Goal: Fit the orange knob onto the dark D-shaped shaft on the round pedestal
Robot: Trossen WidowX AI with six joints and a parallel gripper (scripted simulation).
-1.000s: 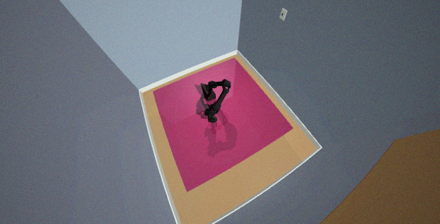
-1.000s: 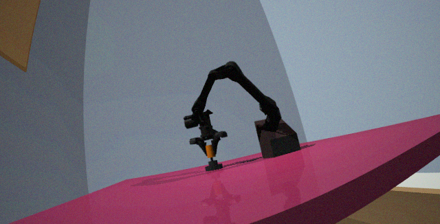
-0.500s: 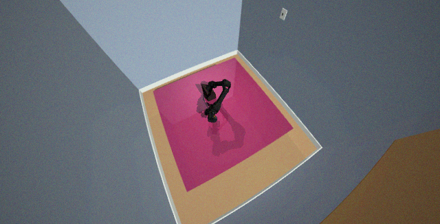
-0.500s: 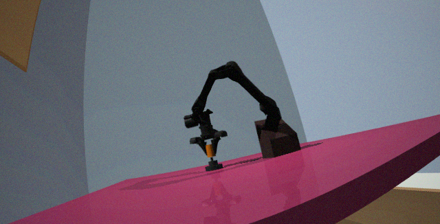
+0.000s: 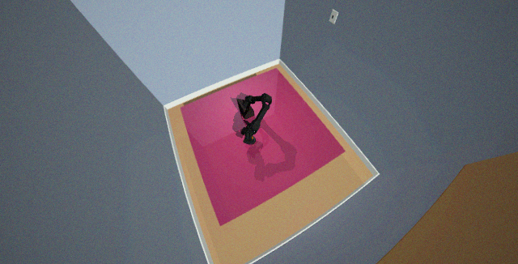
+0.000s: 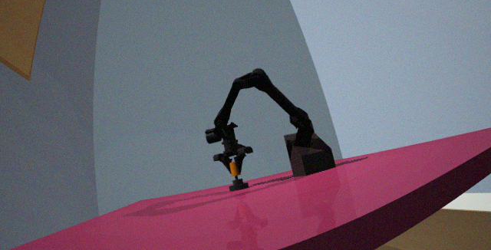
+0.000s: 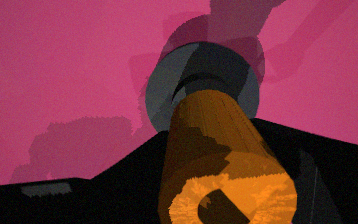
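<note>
My gripper tip is 4 cm above the dark shaft. Also, from my gripper tip: orange knob: 2 cm above.
</note>
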